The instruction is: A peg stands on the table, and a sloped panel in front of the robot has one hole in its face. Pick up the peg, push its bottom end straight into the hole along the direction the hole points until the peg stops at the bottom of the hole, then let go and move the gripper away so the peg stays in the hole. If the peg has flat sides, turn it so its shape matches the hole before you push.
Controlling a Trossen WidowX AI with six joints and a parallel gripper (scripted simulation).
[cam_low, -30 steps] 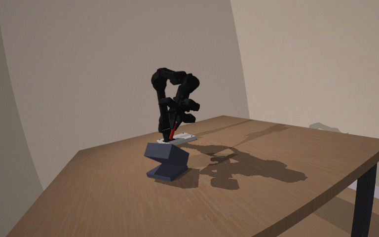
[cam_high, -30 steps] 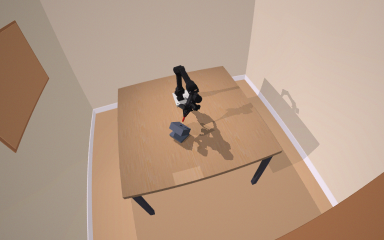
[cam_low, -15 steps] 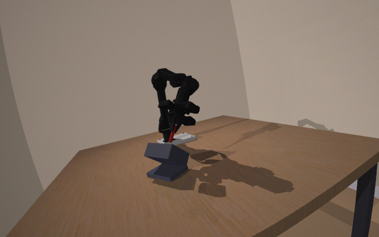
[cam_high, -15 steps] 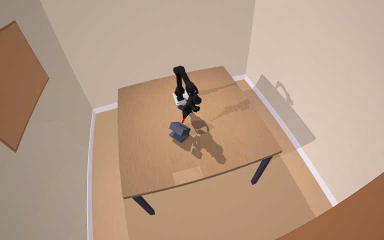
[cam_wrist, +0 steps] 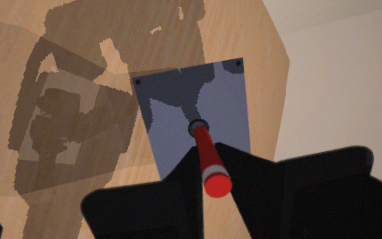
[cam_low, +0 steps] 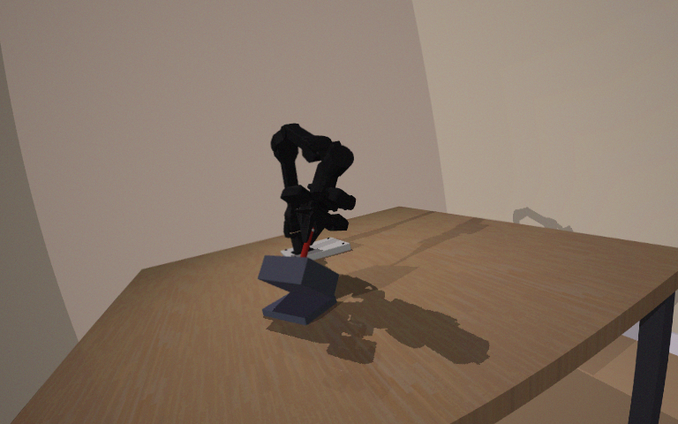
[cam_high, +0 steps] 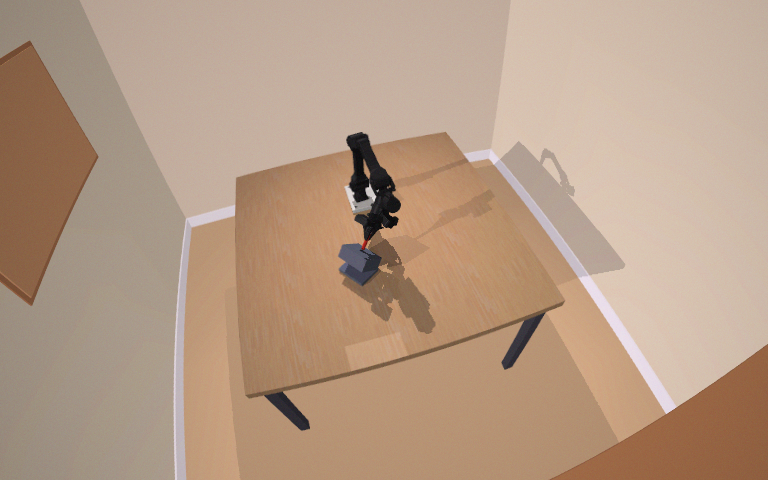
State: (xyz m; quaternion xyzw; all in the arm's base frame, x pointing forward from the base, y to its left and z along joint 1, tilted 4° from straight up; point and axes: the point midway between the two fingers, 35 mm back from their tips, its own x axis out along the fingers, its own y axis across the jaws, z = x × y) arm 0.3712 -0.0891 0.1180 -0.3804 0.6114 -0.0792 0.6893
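The sloped panel is 2 cm ahead of my gripper tip, 4 cm to the right of it and 6 cm below it. From my gripper tip the other things lie so: red peg (1 cm behind, 1 cm to the left, 1 cm above).
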